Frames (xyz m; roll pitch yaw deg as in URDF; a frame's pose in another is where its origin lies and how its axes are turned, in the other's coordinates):
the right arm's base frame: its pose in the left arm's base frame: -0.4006 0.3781 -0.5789 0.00 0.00 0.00
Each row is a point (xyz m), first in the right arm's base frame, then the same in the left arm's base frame.
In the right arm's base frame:
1: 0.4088 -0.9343 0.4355
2: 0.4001 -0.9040 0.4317
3: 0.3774 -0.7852 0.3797
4: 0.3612 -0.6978 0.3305
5: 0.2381 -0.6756 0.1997
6: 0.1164 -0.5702 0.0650
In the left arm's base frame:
1: 0.0082 -0.5562 -0.1434
2: -0.0005 -0.5259 -0.1472
3: -0.0232 -0.4071 -0.1992
4: -0.0394 -0.3197 -0.2484
5: -0.1625 -0.2975 -0.3792
6: -0.2842 -0.1921 -0.5139

